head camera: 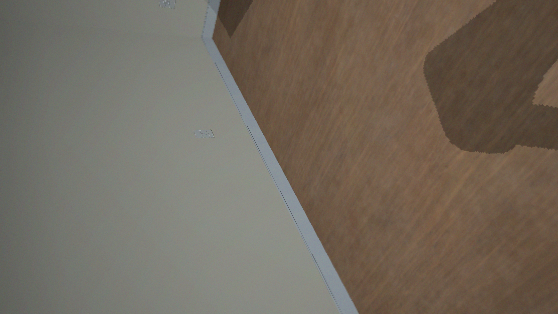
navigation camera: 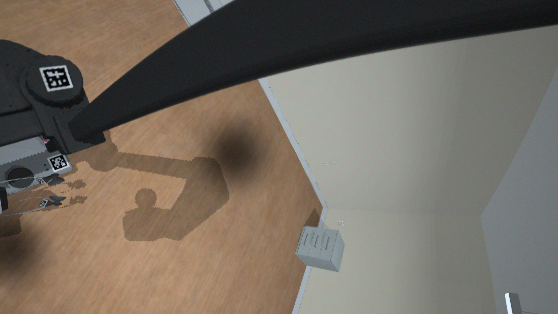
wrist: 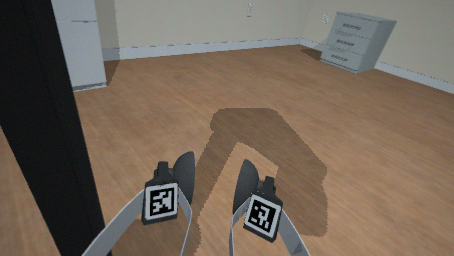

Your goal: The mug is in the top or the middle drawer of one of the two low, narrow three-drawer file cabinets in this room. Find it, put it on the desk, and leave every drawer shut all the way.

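A grey three-drawer file cabinet (navigation camera: 320,248) (wrist: 356,43) stands by the wall near a room corner, at the lower middle of the navigation view and the upper right of the wrist view. Its three drawer fronts look shut. My gripper (wrist: 215,173) (navigation camera: 61,190) is open, with no object between its fingertips, above the wood floor and well away from the cabinet. The mug, the desk and a second file cabinet do not show in the head, navigation or wrist views.
A tall white cabinet (wrist: 80,47) stands against the wall at the upper left of the wrist view. My dark mast (wrist: 42,125) crosses that view's left side. A pale baseboard (head camera: 272,162) runs between wall and floor. Wall outlets (head camera: 204,134) (wrist: 249,9) show. Robot shadows lie on the floor.
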